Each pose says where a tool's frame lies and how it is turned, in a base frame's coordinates. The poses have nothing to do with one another.
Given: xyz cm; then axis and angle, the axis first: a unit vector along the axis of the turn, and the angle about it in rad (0 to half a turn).
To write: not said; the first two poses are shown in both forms.
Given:
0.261 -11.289 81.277 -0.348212 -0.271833 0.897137 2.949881
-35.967 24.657 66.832 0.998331 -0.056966 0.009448 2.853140
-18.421 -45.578 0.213 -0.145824 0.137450 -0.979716 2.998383
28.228 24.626 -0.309 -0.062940 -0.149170 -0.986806 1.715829
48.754 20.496 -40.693 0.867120 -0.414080 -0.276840 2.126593
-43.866 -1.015 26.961 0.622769 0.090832 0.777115 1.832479
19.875 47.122 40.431 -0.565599 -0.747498 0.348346 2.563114
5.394 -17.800 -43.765 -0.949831 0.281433 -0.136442 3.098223
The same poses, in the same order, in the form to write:
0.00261 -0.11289 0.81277 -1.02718 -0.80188 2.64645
-0.35967 0.24657 0.66832 2.84838 -0.16253 0.02696
-0.18421 -0.45578 0.00213 -0.43724 0.41213 -2.93756
0.28228 0.24626 -0.00309 -0.10799 -0.25595 -1.69319
0.48754 0.20496 -0.40693 1.84401 -0.88058 -0.58873
-0.43866 -0.01015 0.26961 1.14121 0.16645 1.42405
0.19875 0.47122 0.40431 -1.44969 -1.91592 0.89285
0.05394 -0.17800 -0.43765 -2.94279 0.87194 -0.42273

